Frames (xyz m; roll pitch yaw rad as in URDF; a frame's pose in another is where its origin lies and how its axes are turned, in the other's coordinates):
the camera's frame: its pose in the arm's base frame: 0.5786 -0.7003 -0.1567 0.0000 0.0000 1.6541
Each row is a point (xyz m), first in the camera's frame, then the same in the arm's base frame.
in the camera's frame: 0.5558 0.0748 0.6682
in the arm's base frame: 0.4578 -0.1527 0.5115
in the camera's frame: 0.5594 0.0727 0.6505
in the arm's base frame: 0.4596 -0.1489 0.4938
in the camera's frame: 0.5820 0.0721 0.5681
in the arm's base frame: 0.4583 -0.1263 0.4114
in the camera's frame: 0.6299 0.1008 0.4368
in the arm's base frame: 0.4257 -0.0810 0.2801
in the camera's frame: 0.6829 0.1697 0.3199
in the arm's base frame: 0.3527 -0.0339 0.1632
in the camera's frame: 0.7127 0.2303 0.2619
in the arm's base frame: 0.2898 -0.0092 0.1052
